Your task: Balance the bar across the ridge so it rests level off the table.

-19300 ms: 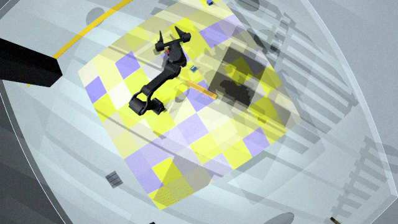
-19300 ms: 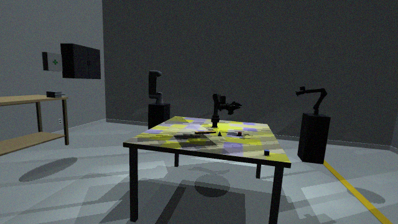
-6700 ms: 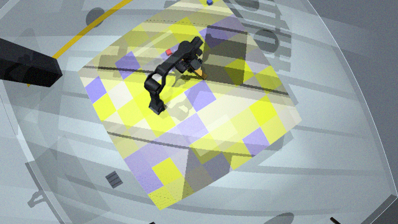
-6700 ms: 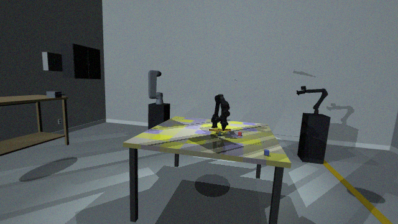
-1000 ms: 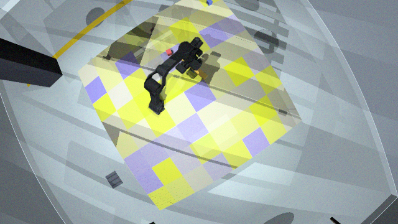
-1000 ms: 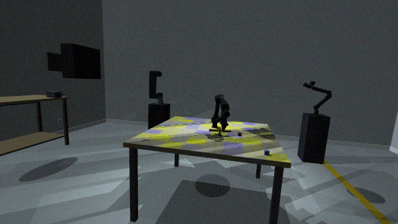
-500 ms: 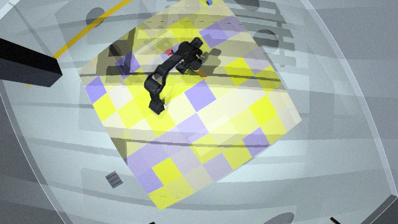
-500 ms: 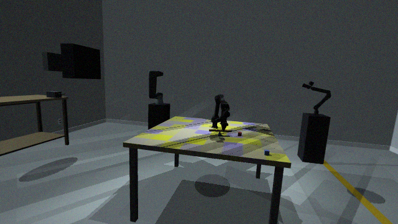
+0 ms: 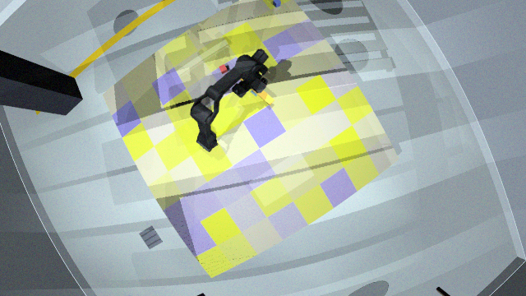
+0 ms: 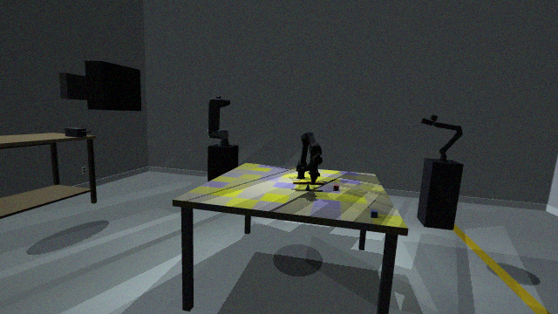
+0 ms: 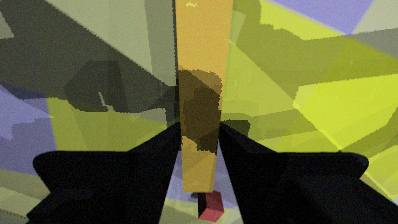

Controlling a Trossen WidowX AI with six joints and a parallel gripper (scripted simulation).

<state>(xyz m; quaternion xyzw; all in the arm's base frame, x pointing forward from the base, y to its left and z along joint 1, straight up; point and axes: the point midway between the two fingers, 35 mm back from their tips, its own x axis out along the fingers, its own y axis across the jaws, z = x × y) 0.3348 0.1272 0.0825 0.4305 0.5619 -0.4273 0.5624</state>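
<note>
The long orange-brown bar lies 1 cm ahead of my gripper tip and 3 cm to the right of it. From my gripper tip the other things lie so: small blue cube: 41 cm ahead, 37 cm to the left, 3 cm below; small red cube: 7 cm behind, 17 cm to the left, 3 cm below.
</note>
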